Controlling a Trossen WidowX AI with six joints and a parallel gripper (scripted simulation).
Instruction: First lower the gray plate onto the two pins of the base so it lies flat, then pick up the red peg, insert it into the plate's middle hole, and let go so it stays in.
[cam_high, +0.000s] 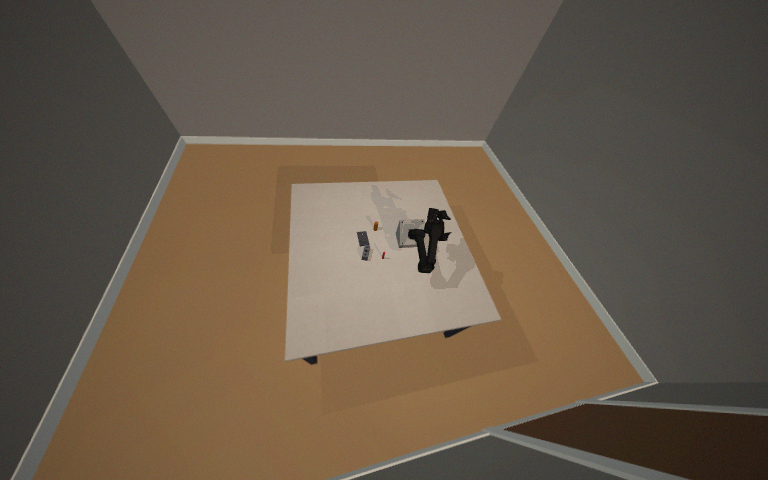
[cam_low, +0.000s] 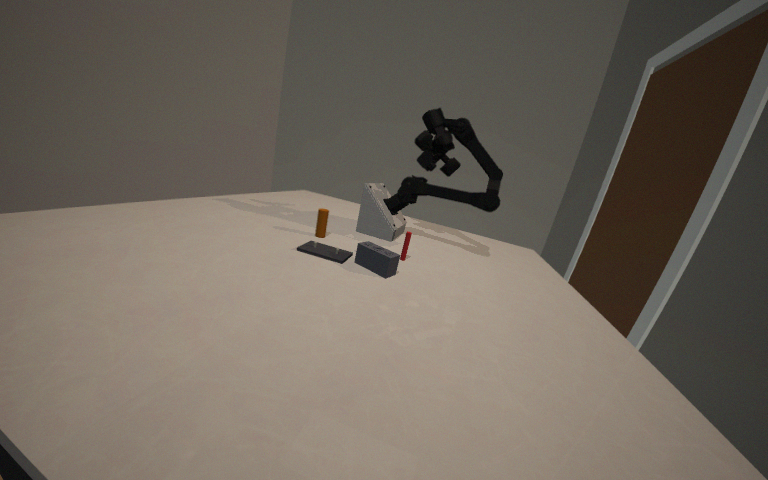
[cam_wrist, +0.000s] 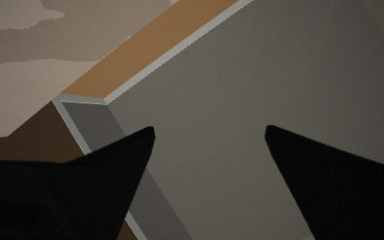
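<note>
My gripper tip is now 530 mm short of the gray plate, 250 mm above it and 20 mm to the right of it. Round my gripper tip: orange peg: 440 mm ahead, 250 mm below, 200 mm to the right; then dark base: 540 mm ahead, 280 mm below, 110 mm to the right; then red peg: 410 mm ahead, 250 mm below, 60 mm to the left.
</note>
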